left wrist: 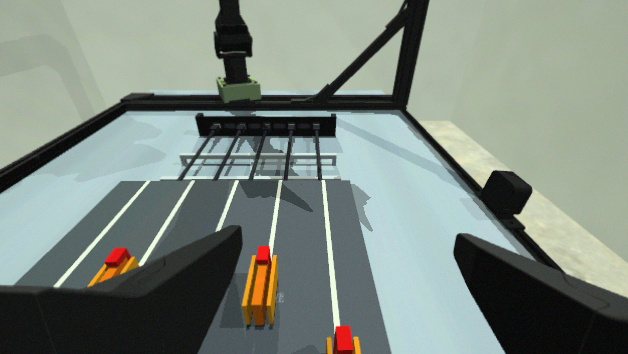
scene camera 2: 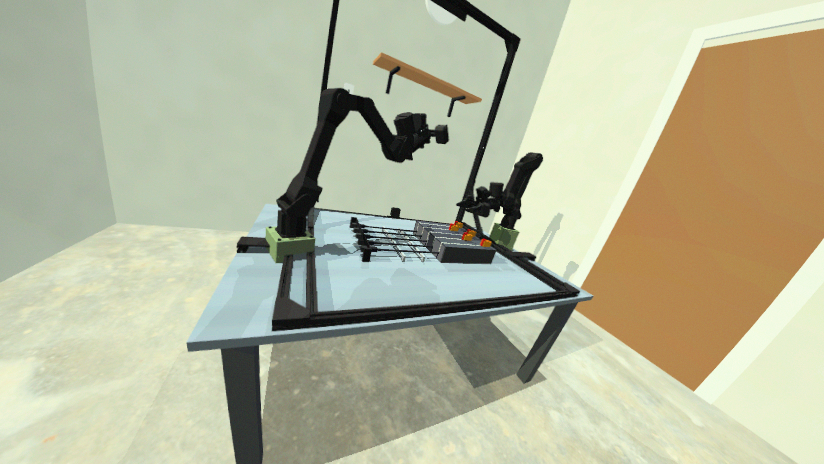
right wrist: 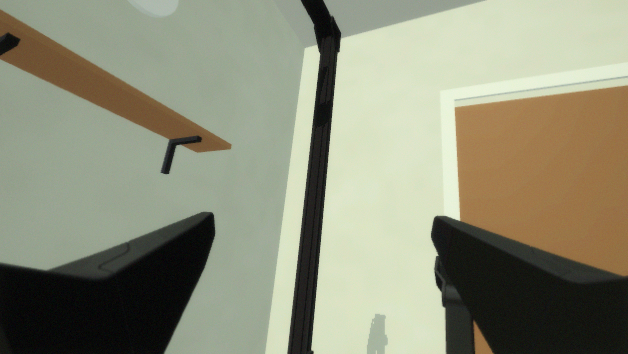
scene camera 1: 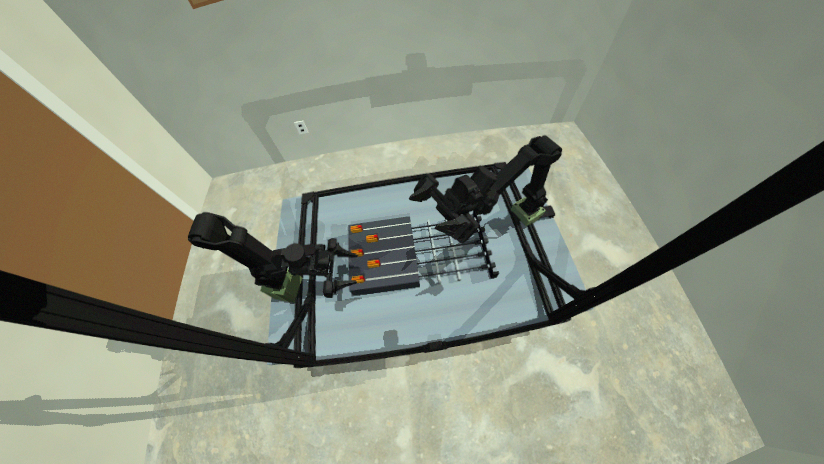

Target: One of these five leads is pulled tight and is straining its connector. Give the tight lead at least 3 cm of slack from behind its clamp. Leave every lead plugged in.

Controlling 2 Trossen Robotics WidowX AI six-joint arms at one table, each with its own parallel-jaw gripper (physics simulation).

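Places are measured from the left arm's base along level axes (x ahead, y left, z up), in metres.
Where they show: left gripper, fingertip midpoint: point(left wrist: 346, 239) point(scene camera 2: 460, 207) point(scene camera 1: 357, 268); right gripper, fingertip midpoint: point(scene camera 2: 437, 125) point(right wrist: 325, 224) point(scene camera 1: 422, 212); left arm's base, origin of the base link: point(scene camera 2: 506, 227) point(scene camera 1: 275, 279); right arm's base, origin of the base link: point(left wrist: 237, 80) point(scene camera 2: 290, 232) point(scene camera 1: 529, 207).
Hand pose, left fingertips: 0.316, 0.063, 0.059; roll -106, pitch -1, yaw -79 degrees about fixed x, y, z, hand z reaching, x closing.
Observation:
Each offset is from my left fingertips to the top centre of the thing, as dx, dy, dz. "*": to the spot under its first point. Level surfaces: height alone.
Five dark leads run from a black connector strip @[* +0.454, +0.109, -0.127] point(scene camera 1: 491, 266) point(left wrist: 330, 127) over pale rails @[* +0.321, +0.116, -0.150] point(left wrist: 300, 156) to a grey block @[* +0.095, +0.048, -0.101] point(scene camera 1: 392, 269) point(scene camera 2: 467, 254) point(left wrist: 310, 280) with white lines. All look straight; I cannot tell which is tight. Orange clamps with red tops sit on the block, including one second from the bottom in scene camera 1 point(scene camera 1: 373, 263) point(left wrist: 260, 290) and a bottom one @[* -0.018, -0.008, -0.078] point(scene camera 1: 357, 278) point(left wrist: 343, 345). My left gripper point(scene camera 1: 356, 267) point(left wrist: 346, 239) is open and empty above the block's clamp end. My right gripper point(scene camera 1: 425, 213) point(right wrist: 325, 224) is open and empty, raised high and facing the walls.
A black frame point(scene camera 1: 426, 346) point(scene camera 2: 403, 314) borders the blue table @[dz -0.168] point(scene camera 2: 230, 299), with uprights at its sides. A small black box point(left wrist: 505, 192) stands by the frame at the right of the left wrist view. A wooden shelf point(scene camera 2: 426, 77) point(right wrist: 100, 82) hangs on the wall.

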